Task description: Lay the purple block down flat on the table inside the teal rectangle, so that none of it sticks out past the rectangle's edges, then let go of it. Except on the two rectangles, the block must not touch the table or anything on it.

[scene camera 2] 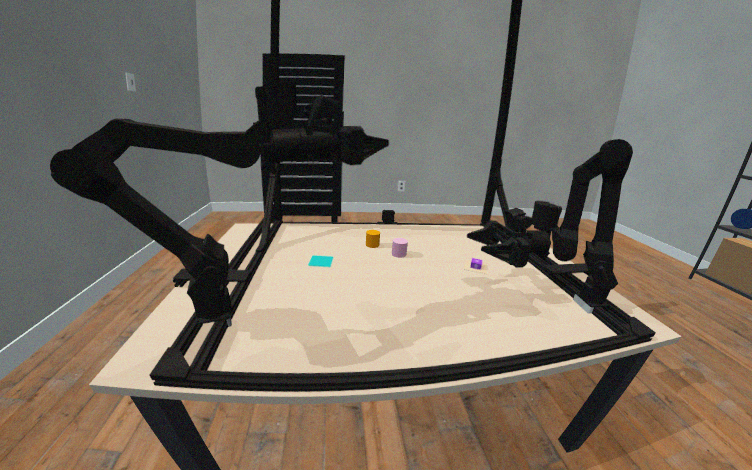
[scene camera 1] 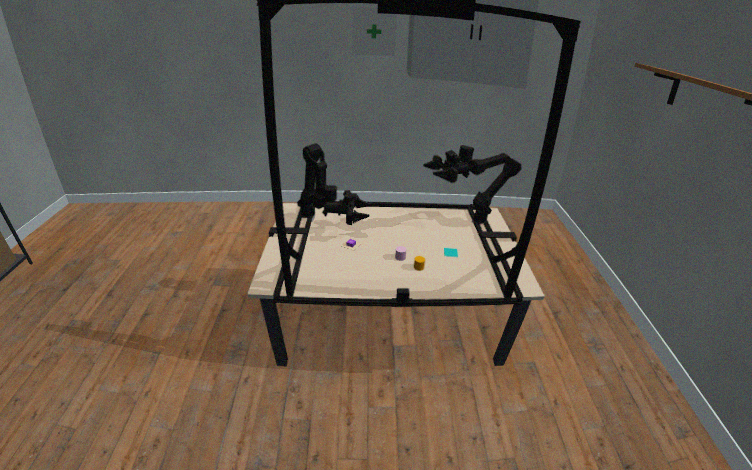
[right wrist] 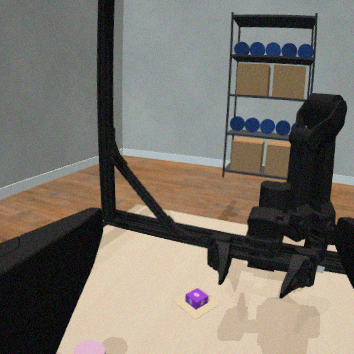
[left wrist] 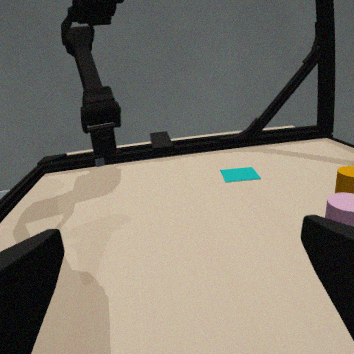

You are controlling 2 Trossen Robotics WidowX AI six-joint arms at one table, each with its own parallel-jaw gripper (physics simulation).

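Seen in the pictures: left gripper, fingertip midpoint: [scene camera 2: 473,241] [scene camera 1: 370,210] [right wrist: 248,289] [left wrist: 183,235]; right gripper, fingertip midpoint: [scene camera 2: 377,141] [scene camera 1: 428,169] [right wrist: 222,225]; left arm's base, origin of the base link: [scene camera 2: 591,299] [scene camera 1: 307,214]; right arm's base, origin of the base link: [scene camera 2: 213,312] [scene camera 1: 480,220] [left wrist: 105,153].
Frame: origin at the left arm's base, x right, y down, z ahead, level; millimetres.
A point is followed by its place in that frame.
Note:
The purple block [scene camera 1: 351,242] {x 218, y 0, z 258 mm} [scene camera 2: 476,263] {x 196, y 1, z 262 mm} [right wrist: 197,298] {x 203, y 0, z 265 mm} lies on a pale rectangle [right wrist: 196,313] {x 195, y 18, z 286 mm} on the table. The flat teal rectangle [scene camera 1: 450,252] {x 216, y 18, z 711 mm} [scene camera 2: 321,261] {x 210, y 18, z 712 mm} [left wrist: 241,174] {x 216, y 18, z 707 mm} lies bare on the other side of the table. My left gripper [scene camera 1: 363,208] {x 102, y -108, z 329 mm} [scene camera 2: 476,242] {x 102, y -108, z 329 mm} [left wrist: 183,235] {x 102, y -108, z 329 mm} [right wrist: 248,289] {x 102, y -108, z 329 mm} is open and empty, above the table near the block and apart from it. The block does not show in the left wrist view. My right gripper [scene camera 1: 430,169] {x 81, y -325, z 578 mm} [scene camera 2: 387,142] {x 81, y -325, z 578 mm} [right wrist: 222,225] {x 81, y -325, z 578 mm} is open and empty, high above the table.
A pink cylinder [scene camera 1: 400,253] {x 302, y -20, z 481 mm} [scene camera 2: 399,247] {x 256, y -14, z 487 mm} [left wrist: 342,207] {x 264, y -27, z 471 mm} [right wrist: 90,347] {x 281, y -27, z 476 mm} and an orange cylinder [scene camera 1: 419,263] {x 363, y -20, z 562 mm} [scene camera 2: 372,238] {x 318, y -14, z 566 mm} [left wrist: 346,181] {x 322, y -17, z 551 mm} stand between the block and the teal rectangle, towards the front edge in scene camera 1. A black frame with posts surrounds the table top.

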